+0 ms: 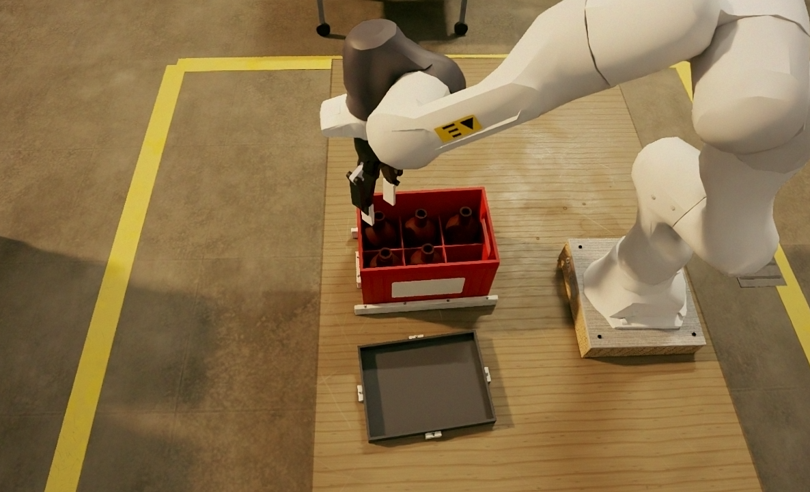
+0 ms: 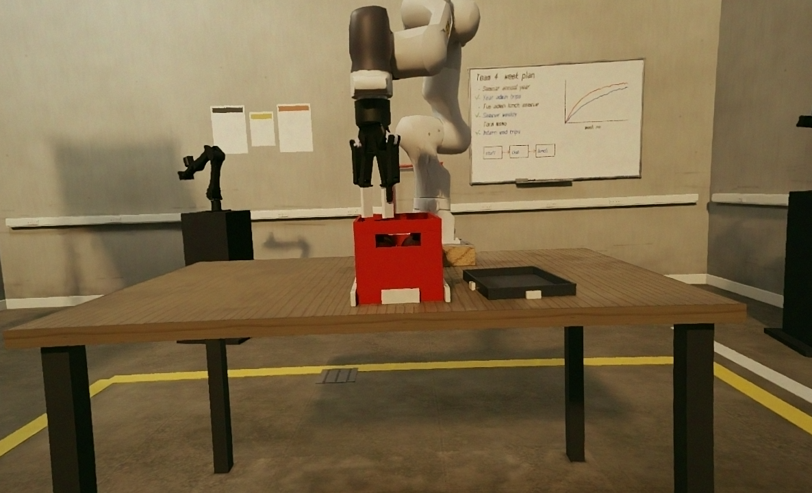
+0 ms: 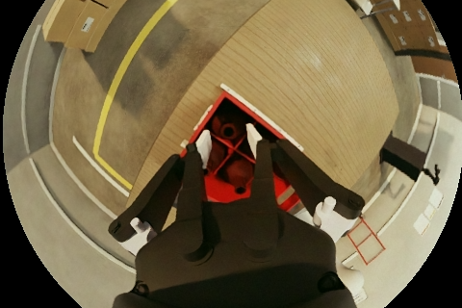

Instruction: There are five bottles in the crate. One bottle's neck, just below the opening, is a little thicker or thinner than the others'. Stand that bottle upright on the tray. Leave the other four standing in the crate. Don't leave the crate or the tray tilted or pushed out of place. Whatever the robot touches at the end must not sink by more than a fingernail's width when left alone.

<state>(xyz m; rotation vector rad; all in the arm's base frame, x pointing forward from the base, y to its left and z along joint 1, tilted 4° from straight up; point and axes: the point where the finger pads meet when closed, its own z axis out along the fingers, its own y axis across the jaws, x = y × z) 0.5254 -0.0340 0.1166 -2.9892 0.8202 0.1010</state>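
Now: the crate 100 mm behind my hand, 20 mm to the left of it and 130 mm below it. Also, from my hand: glass bottle: 110 mm behind, 60 mm to the left, 120 mm below; dark tray: 140 mm behind, 290 mm to the left, 200 mm below.
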